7 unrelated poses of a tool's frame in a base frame.
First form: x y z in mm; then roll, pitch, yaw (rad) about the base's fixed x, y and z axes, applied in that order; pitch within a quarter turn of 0, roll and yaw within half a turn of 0.
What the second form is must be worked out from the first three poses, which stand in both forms.
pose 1, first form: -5 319 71 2.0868 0.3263 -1.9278
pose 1, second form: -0.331 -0.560 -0.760 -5; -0.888 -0.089 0.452 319; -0.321 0.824 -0.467 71; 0 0 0 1
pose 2, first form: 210 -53 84 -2.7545 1.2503 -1.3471
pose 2, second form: 0.070 -0.982 0.173 210; -0.307 0.144 0.941 -53; -0.949 -0.119 -0.292 84; 0 0 0 1
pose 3, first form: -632 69 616 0.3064 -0.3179 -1.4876
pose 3, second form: 0.079 0.942 -0.325 -632; -0.947 0.173 0.272 69; 0.313 0.287 0.906 616; 0 0 0 1
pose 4, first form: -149 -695 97 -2.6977 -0.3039 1.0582
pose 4, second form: 0.468 0.850 -0.242 -149; 0.832 -0.331 0.446 -695; 0.299 -0.410 -0.862 97; 0 0 0 1
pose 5, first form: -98 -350 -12 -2.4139 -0.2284 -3.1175
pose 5, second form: -0.974 -0.169 -0.153 -98; -0.023 0.743 -0.669 -350; 0.226 -0.648 -0.727 -12; 0 0 0 1
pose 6, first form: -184 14 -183 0.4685 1.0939 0.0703
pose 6, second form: 0.458 0.338 0.822 -184; 0.032 0.918 -0.395 14; -0.888 0.207 0.410 -183; 0 0 0 1
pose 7, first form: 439 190 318 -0.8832 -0.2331 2.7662
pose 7, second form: -0.905 -0.399 -0.147 439; 0.357 -0.525 -0.773 190; 0.231 -0.752 0.618 318; 0 0 0 1
